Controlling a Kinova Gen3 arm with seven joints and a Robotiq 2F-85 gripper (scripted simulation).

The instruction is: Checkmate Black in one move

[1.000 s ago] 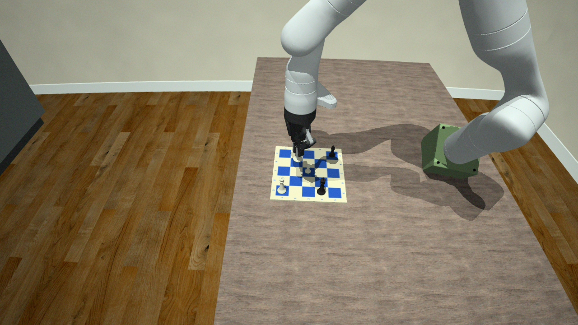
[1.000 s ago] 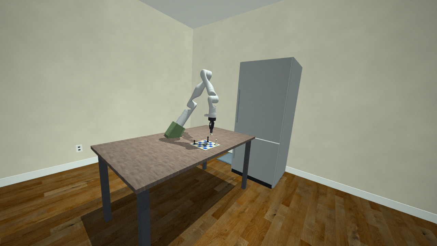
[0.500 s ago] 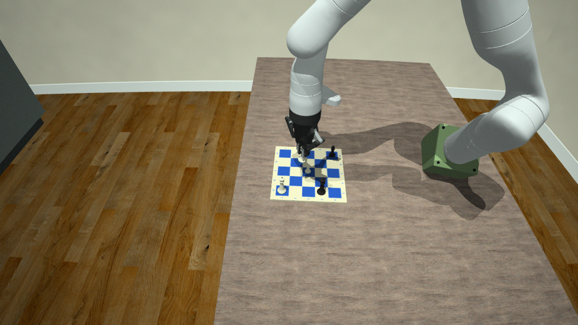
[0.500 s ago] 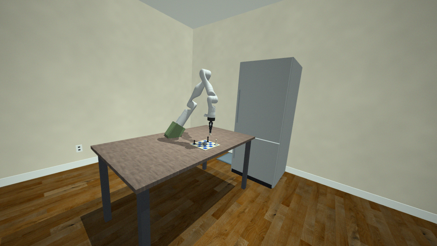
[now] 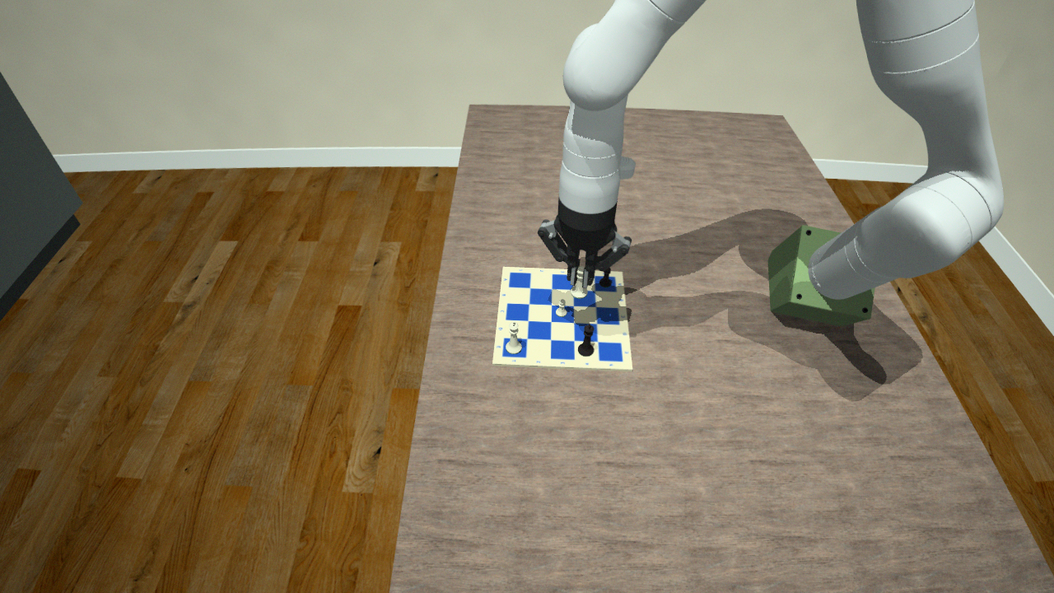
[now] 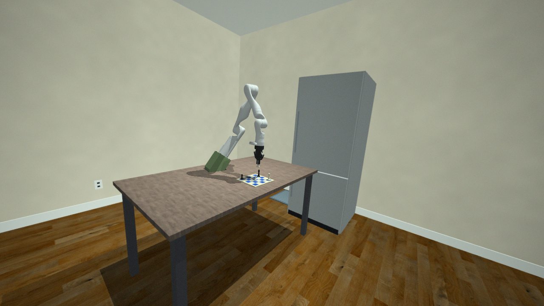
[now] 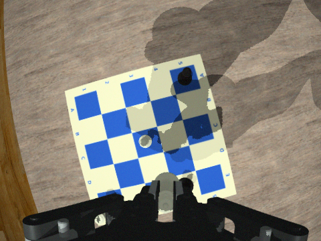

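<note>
The tall black piece is 1 cm behind my hand, 4 cm to the left of it and 10 cm below it. Round my hand: white pawn (1 cm ahead, 5 cm to the right, 12 cm below); blue-and-cream chessboard (1 cm ahead, 4 cm to the right, 14 cm below); black pawn (7 cm behind, 11 cm to the right, 11 cm below).
</note>
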